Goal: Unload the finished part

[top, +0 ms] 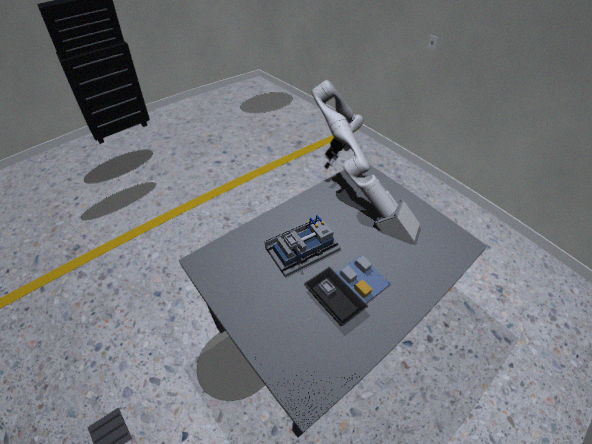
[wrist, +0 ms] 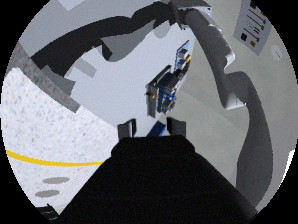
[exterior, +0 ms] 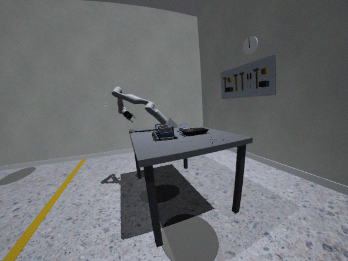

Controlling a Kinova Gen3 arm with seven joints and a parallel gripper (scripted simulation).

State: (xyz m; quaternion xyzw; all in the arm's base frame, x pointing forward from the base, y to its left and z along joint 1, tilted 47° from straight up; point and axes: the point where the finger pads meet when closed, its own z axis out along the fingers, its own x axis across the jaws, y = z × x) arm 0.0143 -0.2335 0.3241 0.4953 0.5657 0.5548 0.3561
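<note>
Now: hand 390 mm short of the vise, 260 mm to the right of it and 120 mm above it. From my hand the other things lie so: yellow block (340 mm ahead, 590 mm to the left, 140 mm below).
</note>
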